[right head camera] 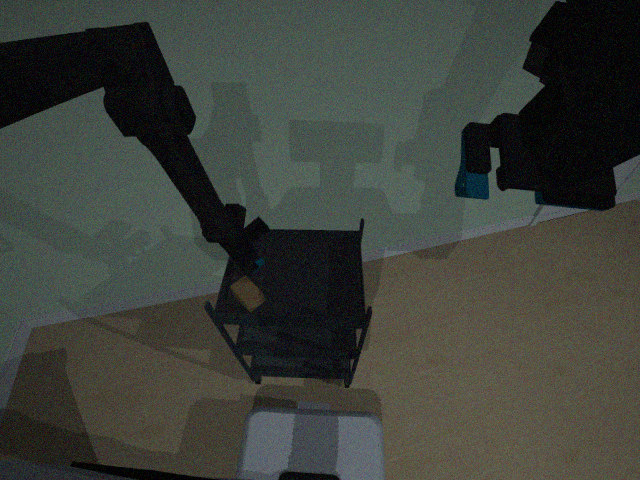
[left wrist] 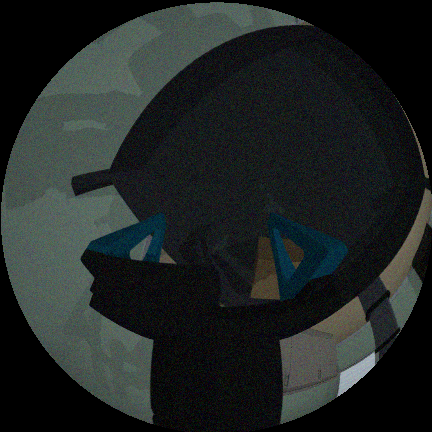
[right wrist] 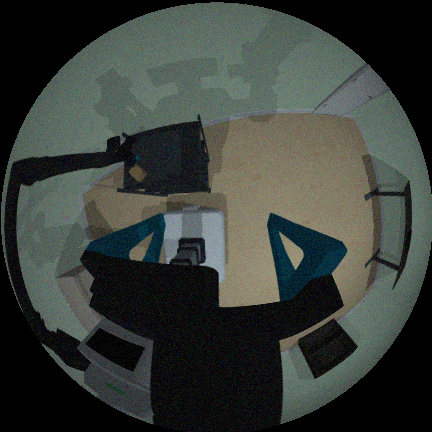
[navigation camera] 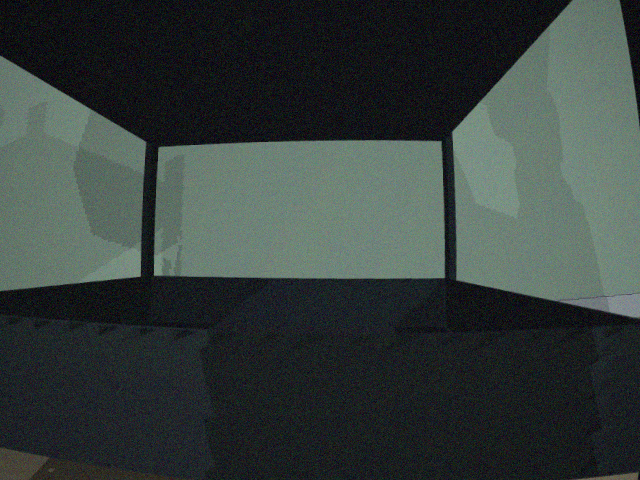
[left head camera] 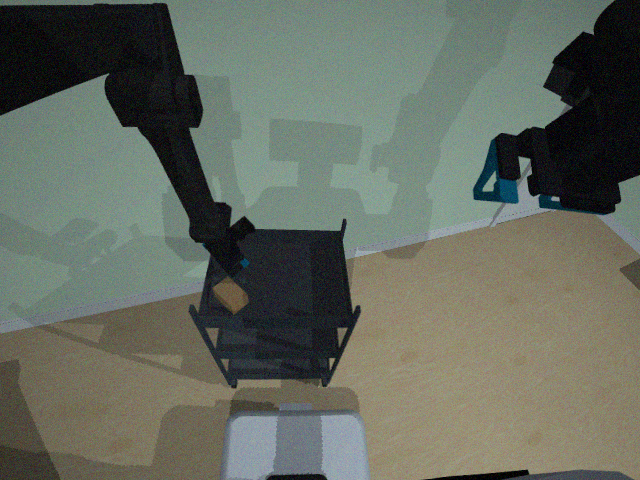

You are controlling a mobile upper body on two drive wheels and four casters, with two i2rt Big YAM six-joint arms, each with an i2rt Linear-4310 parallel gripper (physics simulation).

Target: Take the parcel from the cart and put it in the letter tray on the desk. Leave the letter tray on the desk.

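Places are measured from the left arm's base along level axes (x right, y down, z ahead), in millimetres.
Pixels of known places: left gripper, fingertip midpoint: (right head camera: 248,259) (left wrist: 216,218) (right wrist: 134,153) (left head camera: 229,260); right gripper, fingertip midpoint: (right head camera: 497,194) (right wrist: 215,218) (left head camera: 508,198).
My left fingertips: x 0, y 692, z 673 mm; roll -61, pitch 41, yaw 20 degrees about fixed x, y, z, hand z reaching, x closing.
Behind a point stands the place of what it marks.
The orange-brown parcel (left head camera: 231,296) {x 22, y 697, z 545 mm} (right head camera: 247,293) {x 21, y 697, z 549 mm} (right wrist: 138,173) {x 37, y 697, z 547 mm} lies on the top shelf of the black cart (left head camera: 330,279) {x 325, y 747, z 646 mm} (right head camera: 338,279) {x 296, y 747, z 646 mm} (left wrist: 275,125) {x 106, y 747, z 706 mm} (right wrist: 175,155) {x 234, y 747, z 633 mm}, near its left front corner. My left gripper (left head camera: 225,255) {x 0, y 692, z 673 mm} (left wrist: 216,218) {x 0, y 692, z 673 mm} is open and empty, low over the shelf just behind the parcel. In the left wrist view, the parcel (left wrist: 265,270) {x -1, y 697, z 598 mm} shows partly behind the right-hand finger; whether they touch is unclear. My right gripper (left head camera: 527,202) {x 452, y 128, z 352 mm} (right head camera: 506,198) {x 452, y 128, z 352 mm} (right wrist: 215,218) {x 452, y 128, z 352 mm} is open and empty, high to the right of the cart. I cannot make out the desk or letter tray.
My pale base (left head camera: 343,449) {x 394, y 1150, z 179 mm} (right head camera: 361,449) {x 402, y 1150, z 187 mm} (right wrist: 215,235) {x 420, y 1150, z 118 mm} is in front of the cart. A green wall stands behind it. The right wrist view shows a dark-legged frame (right wrist: 409,225) at the right and a dark box-like piece (right wrist: 327,347) {x 2282, y 884, z -2036 mm} below. Cart posts (navigation camera: 449,206) {x 367, y 1111, z 795 mm} show in the navigation view.
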